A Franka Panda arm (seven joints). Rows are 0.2 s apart.
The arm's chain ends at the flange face. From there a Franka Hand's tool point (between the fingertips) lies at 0.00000 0.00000 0.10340 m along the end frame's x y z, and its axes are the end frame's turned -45 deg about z.
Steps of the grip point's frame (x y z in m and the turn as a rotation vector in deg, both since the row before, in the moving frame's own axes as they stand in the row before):
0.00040 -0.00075 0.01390 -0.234 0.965 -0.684
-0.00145 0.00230 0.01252 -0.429 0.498 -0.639
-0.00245 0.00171 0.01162 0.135 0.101 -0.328
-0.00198 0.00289 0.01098 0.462 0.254 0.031
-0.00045 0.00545 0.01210 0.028 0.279 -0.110
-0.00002 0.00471 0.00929 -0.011 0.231 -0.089
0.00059 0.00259 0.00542 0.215 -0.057 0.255
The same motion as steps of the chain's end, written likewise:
-0.00177 0.00013 0.01392 0.517 0.848 -0.684
-0.00058 0.00275 0.01253 0.049 0.655 -0.639
-0.00048 0.00324 0.01162 0.167 -0.024 -0.328
0.00091 0.00436 0.01098 0.506 -0.147 0.031
0.00322 0.00456 0.01210 0.217 0.177 -0.110
0.00301 0.00363 0.00929 0.156 0.171 -0.089
0.00260 0.00162 0.00542 0.112 -0.192 0.255

